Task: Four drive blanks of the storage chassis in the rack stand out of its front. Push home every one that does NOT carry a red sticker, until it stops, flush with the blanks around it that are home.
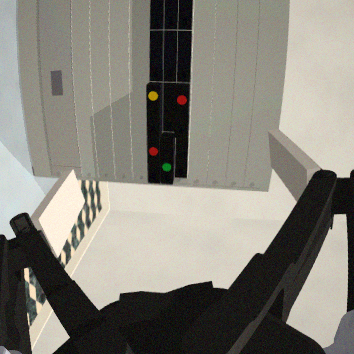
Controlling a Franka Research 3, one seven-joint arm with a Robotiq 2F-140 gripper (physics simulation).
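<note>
The storage chassis shows as a black column of drive blanks (170,56) between grey panels, at the upper middle. At its lower end are a blank with a yellow sticker (154,115) at upper left, a blank with a red sticker (177,116) at upper right, another red-stickered blank (154,169) at lower left, and a green-stickered blank (168,150) at lower middle. The green one visibly stands out; the left ones also look proud of the column. How far each protrudes is hard to tell. My gripper (171,166) is open and empty, its fingers spread to either side of the column's lower end, apart from the blanks.
Ribbed grey panels (230,100) flank the column, with a small dark rectangle (56,83) on the left one. A green-and-cream diamond-patterned strip (91,197) runs behind the left finger. A pale surface (165,250) lies below the panels' lower edge.
</note>
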